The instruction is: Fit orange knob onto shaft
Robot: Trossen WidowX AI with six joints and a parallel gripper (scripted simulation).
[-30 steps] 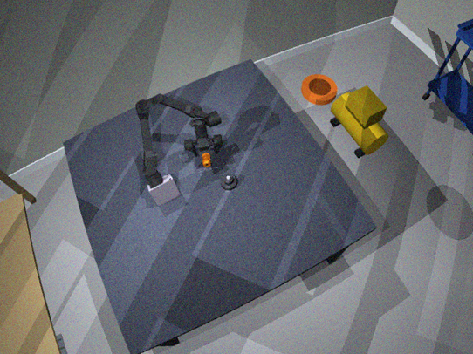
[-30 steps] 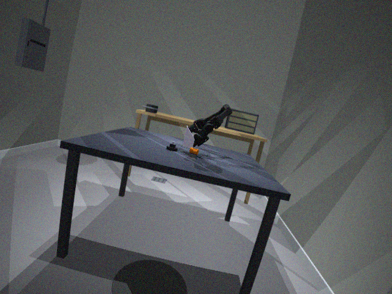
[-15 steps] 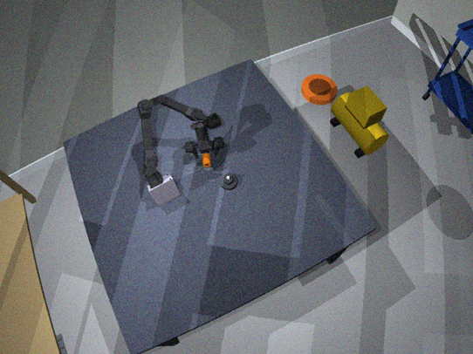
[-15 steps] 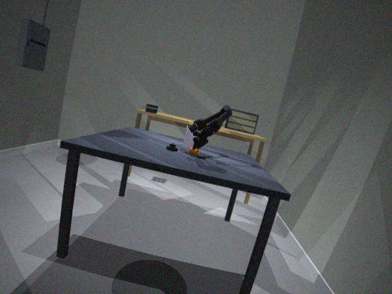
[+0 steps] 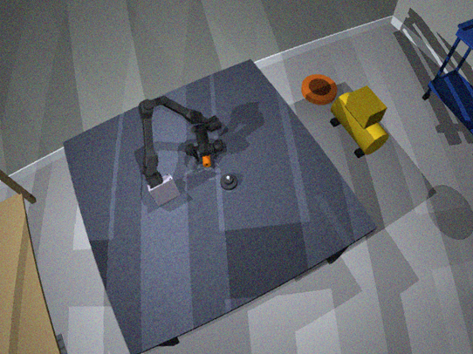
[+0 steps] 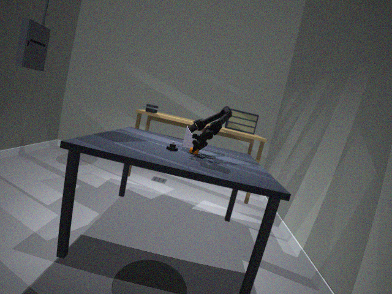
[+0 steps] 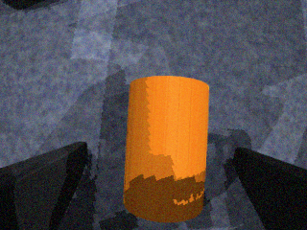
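The orange knob lies 1 cm to the left of my gripper tip and 1 cm above it. Round my gripper tip: round dark pedestal (5 cm ahead, 17 cm to the right, 2 cm above).
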